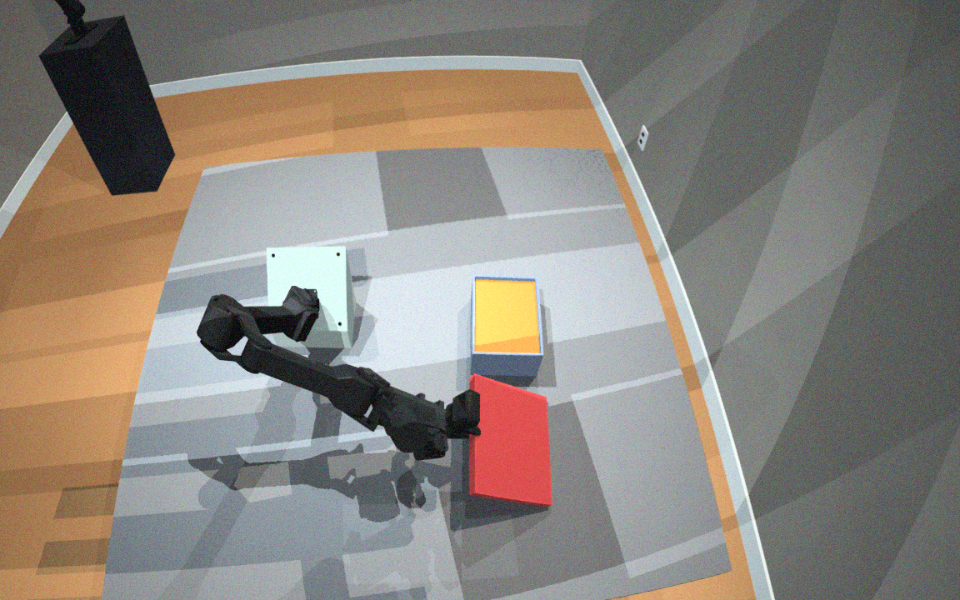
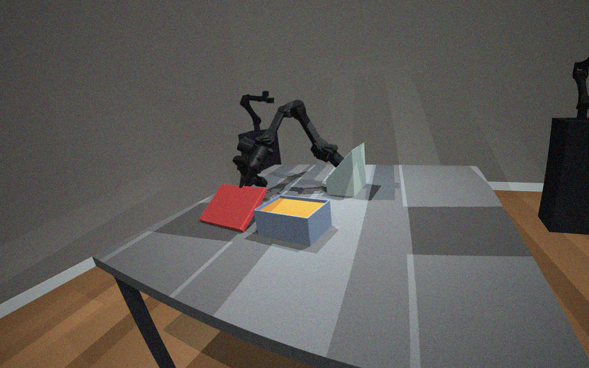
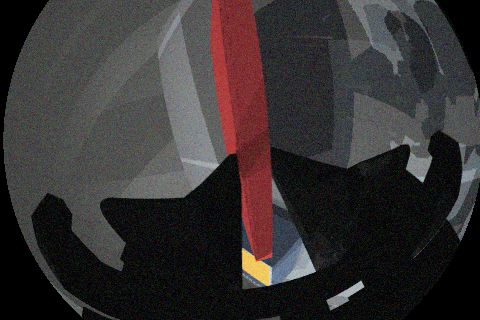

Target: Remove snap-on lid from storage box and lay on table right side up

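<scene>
My gripper tip is now 70 mm short of the red lid and 40 mm above it. The rest, counted from my gripper tip: storage box 80 mm ahead, 280 mm to the left, 60 mm below.
</scene>
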